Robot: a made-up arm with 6 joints. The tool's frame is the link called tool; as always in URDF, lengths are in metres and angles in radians. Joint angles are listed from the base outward. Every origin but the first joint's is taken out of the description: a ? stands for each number. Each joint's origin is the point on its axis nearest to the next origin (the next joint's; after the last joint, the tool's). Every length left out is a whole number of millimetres.
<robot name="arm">
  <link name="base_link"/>
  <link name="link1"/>
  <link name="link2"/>
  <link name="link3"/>
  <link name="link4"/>
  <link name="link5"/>
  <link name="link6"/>
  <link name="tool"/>
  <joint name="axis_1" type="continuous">
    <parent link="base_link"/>
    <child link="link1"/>
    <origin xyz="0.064 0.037 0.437" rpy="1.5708 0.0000 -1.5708"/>
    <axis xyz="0 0 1"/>
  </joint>
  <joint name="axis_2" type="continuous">
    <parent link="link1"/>
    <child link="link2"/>
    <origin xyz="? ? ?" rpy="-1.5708 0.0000 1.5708"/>
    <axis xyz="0 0 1"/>
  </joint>
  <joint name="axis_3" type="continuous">
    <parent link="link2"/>
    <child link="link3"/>
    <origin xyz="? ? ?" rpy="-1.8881 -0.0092 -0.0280"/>
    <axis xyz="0 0 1"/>
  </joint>
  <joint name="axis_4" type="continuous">
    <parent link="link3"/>
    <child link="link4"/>
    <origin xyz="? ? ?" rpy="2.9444 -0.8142 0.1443"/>
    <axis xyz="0 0 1"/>
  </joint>
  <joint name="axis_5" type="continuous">
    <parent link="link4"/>
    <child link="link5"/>
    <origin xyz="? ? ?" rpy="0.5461 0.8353 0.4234"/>
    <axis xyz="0 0 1"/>
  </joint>
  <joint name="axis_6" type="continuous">
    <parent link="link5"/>
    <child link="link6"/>
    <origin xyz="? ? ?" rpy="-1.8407 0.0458 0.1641"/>
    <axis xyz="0 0 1"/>
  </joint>
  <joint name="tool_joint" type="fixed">
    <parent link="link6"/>
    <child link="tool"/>
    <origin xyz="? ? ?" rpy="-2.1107 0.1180 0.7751"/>
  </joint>
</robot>
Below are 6 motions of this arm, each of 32 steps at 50 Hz.
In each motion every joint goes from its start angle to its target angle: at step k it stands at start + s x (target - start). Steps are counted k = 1, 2, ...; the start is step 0. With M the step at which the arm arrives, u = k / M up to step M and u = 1 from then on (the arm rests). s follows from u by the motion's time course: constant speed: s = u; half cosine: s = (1 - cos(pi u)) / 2; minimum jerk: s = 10 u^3 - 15 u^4 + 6 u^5.
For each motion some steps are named. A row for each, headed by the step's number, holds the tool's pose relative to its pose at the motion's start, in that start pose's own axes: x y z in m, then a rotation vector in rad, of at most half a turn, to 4 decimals.
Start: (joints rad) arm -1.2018 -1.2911 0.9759 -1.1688 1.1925 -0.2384
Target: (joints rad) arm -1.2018 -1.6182 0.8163 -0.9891 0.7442 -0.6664
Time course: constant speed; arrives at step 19
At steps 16, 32:
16: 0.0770 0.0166 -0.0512 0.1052 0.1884 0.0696
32: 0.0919 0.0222 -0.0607 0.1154 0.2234 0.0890

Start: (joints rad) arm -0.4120 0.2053 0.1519 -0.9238 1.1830 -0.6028
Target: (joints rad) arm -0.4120 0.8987 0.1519 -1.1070 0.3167 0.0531
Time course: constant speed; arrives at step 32
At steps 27, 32:
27: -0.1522 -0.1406 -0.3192 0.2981 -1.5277 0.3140
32: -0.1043 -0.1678 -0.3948 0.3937 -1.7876 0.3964

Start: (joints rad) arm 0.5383 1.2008 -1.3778 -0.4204 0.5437 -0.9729
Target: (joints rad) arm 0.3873 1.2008 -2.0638 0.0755 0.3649 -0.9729
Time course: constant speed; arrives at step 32
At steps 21, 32:
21: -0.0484 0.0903 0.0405 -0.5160 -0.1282 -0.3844
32: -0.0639 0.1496 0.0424 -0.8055 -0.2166 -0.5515

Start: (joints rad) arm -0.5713 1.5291 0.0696 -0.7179 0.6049 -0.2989
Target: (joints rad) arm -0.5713 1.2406 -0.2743 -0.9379 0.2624 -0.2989
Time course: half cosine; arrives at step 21
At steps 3, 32:
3: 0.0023 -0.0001 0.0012 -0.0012 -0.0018 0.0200
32: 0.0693 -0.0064 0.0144 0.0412 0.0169 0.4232

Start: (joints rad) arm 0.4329 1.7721 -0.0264 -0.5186 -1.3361 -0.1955
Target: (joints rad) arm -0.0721 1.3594 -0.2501 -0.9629 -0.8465 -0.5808
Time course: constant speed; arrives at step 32
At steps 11, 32:
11: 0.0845 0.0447 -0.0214 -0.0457 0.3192 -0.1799
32: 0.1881 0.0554 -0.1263 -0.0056 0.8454 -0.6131

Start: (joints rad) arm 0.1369 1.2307 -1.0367 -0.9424 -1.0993 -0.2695
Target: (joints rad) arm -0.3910 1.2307 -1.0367 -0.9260 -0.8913 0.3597
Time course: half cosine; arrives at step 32
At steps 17, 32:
17: -0.0726 0.1076 0.0564 -0.2576 -0.1499 -0.4694
32: -0.0786 0.2481 0.0724 -0.5413 -0.2673 -0.8026

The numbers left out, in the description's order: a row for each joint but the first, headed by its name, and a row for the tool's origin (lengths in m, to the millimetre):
axis_2: -0.074 0.014 0.000
axis_3: -0.013 -0.160 0.000
axis_4: -0.028 -0.018 0.000
axis_5: 0.151 0.024 0.000
axis_6: -0.152 -0.004 0.000
tool: -0.139 0.311 0.000

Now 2 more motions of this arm.
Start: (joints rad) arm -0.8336 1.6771 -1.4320 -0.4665 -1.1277 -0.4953
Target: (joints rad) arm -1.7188 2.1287 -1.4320 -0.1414 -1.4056 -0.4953
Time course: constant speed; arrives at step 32
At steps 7, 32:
7: 0.0607 -0.0014 0.0175 -0.0101 0.2038 -0.0276
32: 0.3045 -0.0512 -0.0547 0.0957 0.9763 0.0727

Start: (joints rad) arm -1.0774 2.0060 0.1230 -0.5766 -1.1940 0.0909
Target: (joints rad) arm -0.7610 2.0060 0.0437 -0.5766 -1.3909 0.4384
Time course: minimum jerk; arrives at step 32
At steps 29, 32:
29: -0.1705 -0.1517 -0.1107 0.4020 -0.4514 -0.2088
32: -0.1717 -0.1525 -0.1120 0.4050 -0.4544 -0.2108

